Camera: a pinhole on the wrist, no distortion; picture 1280 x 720 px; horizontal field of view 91.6 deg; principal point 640.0 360.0 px. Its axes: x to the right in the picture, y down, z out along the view. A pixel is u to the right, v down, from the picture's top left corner.
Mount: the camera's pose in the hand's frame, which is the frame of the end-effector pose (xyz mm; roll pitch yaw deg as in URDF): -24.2 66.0 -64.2 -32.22 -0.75 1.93
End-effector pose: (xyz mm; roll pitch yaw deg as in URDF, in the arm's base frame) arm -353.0 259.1 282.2 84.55 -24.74 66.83
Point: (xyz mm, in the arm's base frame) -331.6 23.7 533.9
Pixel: 539.9 550.1
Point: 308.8 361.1 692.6
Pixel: 1197.4 74.9
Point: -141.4 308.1 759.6
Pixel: 1219.7 517.5
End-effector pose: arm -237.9 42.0 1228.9 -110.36 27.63 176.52
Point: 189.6 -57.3 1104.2
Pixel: 72.3 452.3
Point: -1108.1 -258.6 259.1
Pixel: outside the picture
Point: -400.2 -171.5 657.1
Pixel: 1193.8 346.8
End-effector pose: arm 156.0 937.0 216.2 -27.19 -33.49 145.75
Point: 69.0 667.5 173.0
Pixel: 501.1 462.7
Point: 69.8 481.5 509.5
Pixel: 689.1 167.9
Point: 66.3 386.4 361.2
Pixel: 558.6 310.1
